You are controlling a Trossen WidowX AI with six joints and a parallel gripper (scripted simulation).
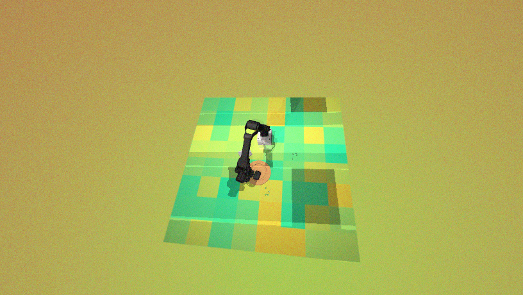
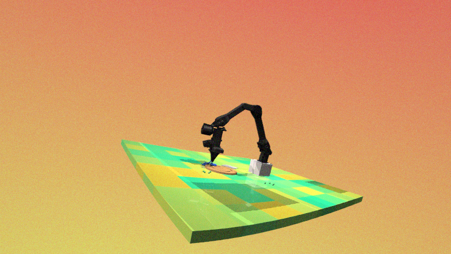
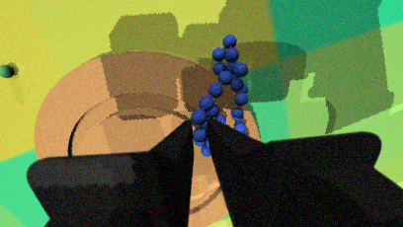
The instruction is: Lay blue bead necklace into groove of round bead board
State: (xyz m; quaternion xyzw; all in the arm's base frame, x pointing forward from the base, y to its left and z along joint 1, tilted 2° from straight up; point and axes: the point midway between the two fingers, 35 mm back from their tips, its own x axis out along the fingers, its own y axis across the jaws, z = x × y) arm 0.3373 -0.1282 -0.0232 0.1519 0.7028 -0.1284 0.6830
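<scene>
My gripper tip is now 6 cm to the right of the round bead board, 3 cm past it and 3 cm above it. The rest, counted from my gripper tip: flat grey piece: 21 cm behind, 4 cm to the right, 4 cm below.
</scene>
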